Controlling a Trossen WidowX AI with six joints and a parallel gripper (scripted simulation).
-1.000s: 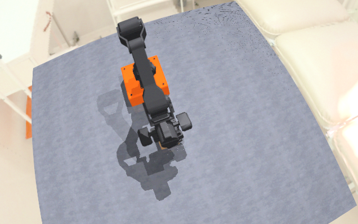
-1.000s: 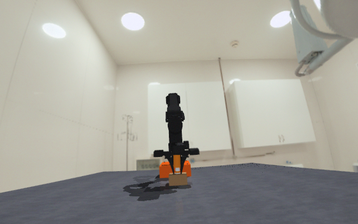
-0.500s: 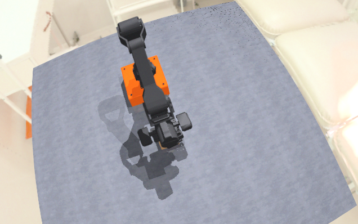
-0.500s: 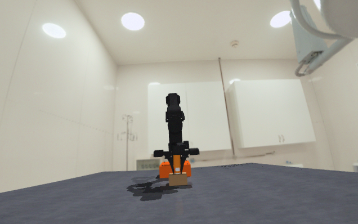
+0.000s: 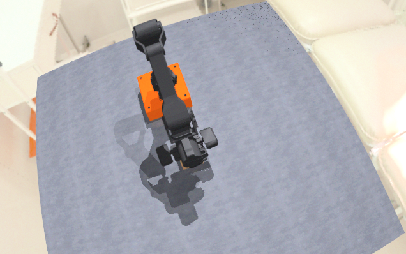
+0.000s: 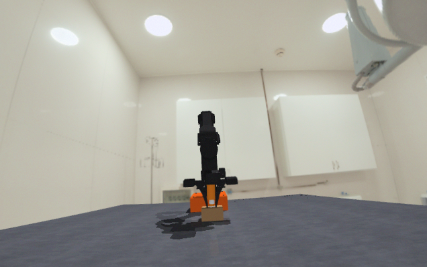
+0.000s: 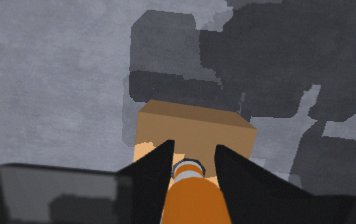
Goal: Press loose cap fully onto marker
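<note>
Now: gripper tip 20 mm past the white marker and 30 mm below it. The rest, counted from my gripper tip: orange cap: 20 mm behind, 50 mm above; tan holder block: 20 mm behind, 20 mm below.
</note>
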